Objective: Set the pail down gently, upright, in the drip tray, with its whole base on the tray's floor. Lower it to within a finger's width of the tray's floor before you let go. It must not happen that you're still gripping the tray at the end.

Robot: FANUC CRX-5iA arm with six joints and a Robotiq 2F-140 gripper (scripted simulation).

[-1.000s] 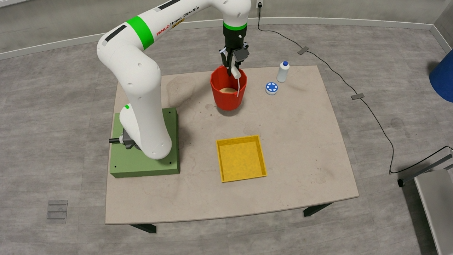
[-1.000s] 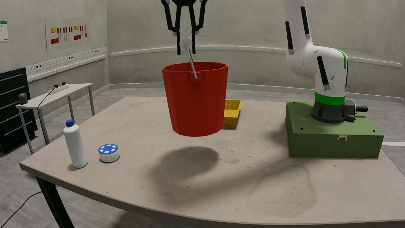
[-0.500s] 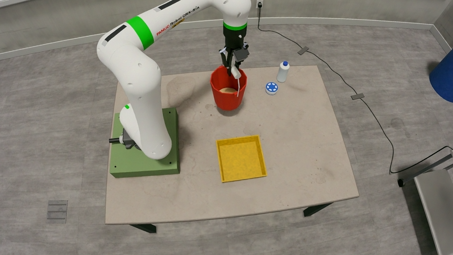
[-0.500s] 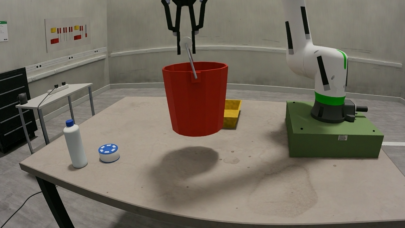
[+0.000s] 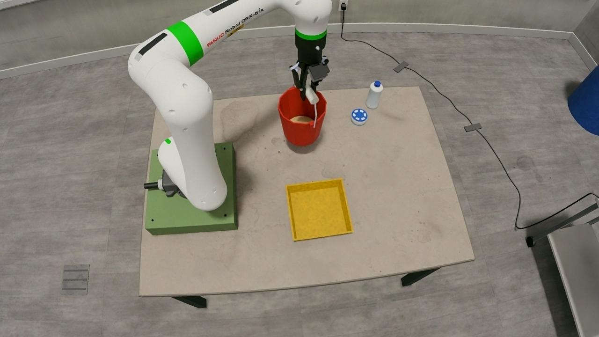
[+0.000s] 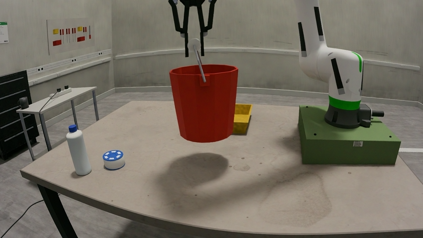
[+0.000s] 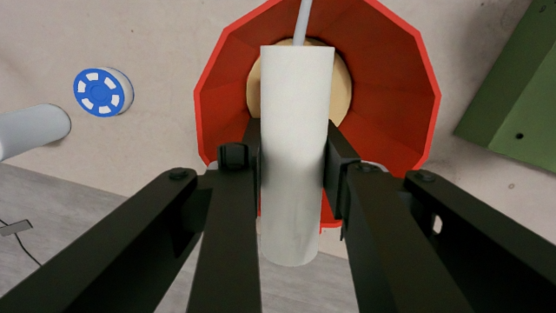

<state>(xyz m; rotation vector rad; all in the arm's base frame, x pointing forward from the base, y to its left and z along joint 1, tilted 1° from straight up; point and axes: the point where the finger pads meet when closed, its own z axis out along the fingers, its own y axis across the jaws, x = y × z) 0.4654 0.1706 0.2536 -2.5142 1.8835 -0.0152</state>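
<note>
Now: hand 10 mm past the pail handle and 30 mm above it. Round my hand: yellow drip tray (320 mm to the right, 320 mm below); then red pail (10 mm behind, 100 mm below); then blue-and-white round puck (250 mm ahead, 90 mm to the left, 310 mm below).
</note>
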